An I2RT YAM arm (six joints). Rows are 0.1 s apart.
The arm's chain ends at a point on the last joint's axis. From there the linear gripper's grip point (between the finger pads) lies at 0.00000 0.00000 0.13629 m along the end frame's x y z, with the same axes.
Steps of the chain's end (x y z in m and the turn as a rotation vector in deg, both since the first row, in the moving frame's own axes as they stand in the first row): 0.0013, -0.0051, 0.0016, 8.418, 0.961, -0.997; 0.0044, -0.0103, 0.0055, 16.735, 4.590, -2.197; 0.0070, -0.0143, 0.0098, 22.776, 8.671, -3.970; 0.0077, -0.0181, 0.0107, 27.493, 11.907, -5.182; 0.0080, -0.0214, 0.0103, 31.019, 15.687, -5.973; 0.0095, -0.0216, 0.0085, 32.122, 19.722, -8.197; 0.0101, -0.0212, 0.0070, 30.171, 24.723, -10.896; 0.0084, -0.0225, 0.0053, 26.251, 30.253, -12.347; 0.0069, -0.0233, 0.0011, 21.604, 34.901, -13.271; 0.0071, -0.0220, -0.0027, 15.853, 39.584, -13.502; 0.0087, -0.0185, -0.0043, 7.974, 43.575, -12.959
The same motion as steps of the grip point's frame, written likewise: 0.0034, -0.0251, 0.0001, 8.418, 0.961, -0.997; 0.0144, -0.0497, -0.0007, 16.735, 4.590, -2.197; 0.0251, -0.0675, -0.0023, 22.776, 8.671, -3.970; 0.0318, -0.0817, -0.0075, 27.493, 11.907, -5.182; 0.0393, -0.0925, -0.0140, 31.019, 15.687, -5.973; 0.0477, -0.0956, -0.0199, 32.122, 19.722, -8.197; 0.0576, -0.0925, -0.0233, 30.171, 24.723, -10.896; 0.0677, -0.0869, -0.0265, 26.251, 30.253, -12.347; 0.0766, -0.0791, -0.0323, 21.604, 34.901, -13.271; 0.0878, -0.0665, -0.0386, 15.853, 39.584, -13.502; 0.0995, -0.0466, -0.0429, 7.974, 43.575, -12.959
